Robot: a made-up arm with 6 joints.
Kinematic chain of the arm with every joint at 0, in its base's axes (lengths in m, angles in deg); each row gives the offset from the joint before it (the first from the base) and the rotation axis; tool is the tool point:
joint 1: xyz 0 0 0.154 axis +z
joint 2: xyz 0 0.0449 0 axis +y
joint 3: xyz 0 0 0.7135 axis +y
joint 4: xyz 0 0 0.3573 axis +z
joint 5: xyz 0 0 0 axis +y
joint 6: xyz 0 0 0.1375 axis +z
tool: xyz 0 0 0
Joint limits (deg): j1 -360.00..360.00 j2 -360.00..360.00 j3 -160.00..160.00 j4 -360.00..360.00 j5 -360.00..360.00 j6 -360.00..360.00
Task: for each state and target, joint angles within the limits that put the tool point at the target. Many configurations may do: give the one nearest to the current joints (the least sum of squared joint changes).
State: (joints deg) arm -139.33 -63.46 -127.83 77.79 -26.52 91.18
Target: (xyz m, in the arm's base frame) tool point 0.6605 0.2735 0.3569
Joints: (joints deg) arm -158.21 -35.44 -104.94 80.11 -23.34 91.18
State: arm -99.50 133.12 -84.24 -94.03 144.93 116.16
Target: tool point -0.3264 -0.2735 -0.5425
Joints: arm -133.95 166.21 -75.15 -90.70 139.09 116.16
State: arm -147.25 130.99 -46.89 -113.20 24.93 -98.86
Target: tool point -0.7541 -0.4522 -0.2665
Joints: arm -147.75 143.14 -67.79 -115.81 31.61 -98.86
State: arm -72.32 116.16 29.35 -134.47 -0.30 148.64
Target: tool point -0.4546 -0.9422 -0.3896
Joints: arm -117.78 106.94 26.73 -134.18 4.59 148.64
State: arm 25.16 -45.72 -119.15 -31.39 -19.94 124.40
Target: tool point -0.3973 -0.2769 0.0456
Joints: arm 42.83 -59.60 -131.88 -29.12 -19.28 124.40
